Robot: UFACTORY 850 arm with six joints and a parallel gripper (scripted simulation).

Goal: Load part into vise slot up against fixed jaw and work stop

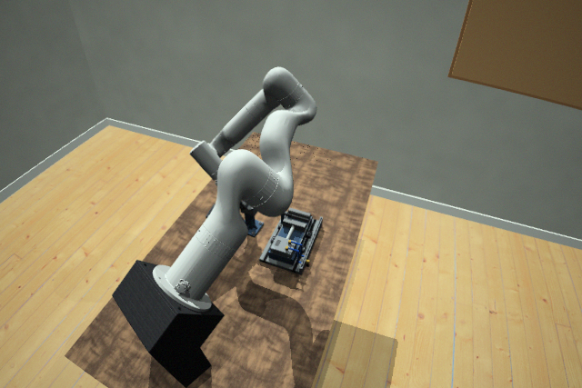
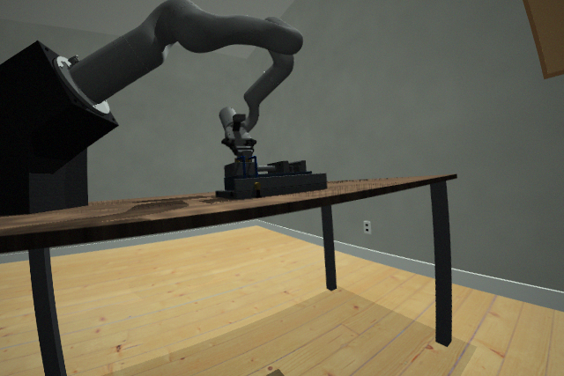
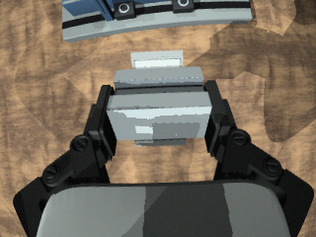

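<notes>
My hand is 1 cm to the left of the part and 1 cm past it. From my hand the other things lie so: work stop 18 cm to the right, 8 cm below, 3 cm behind; moving jaw 20 cm to the right, 9 cm below, 8 cm behind; V-block post 11 cm below, 1 cm to the right, 1 cm behind.
</notes>
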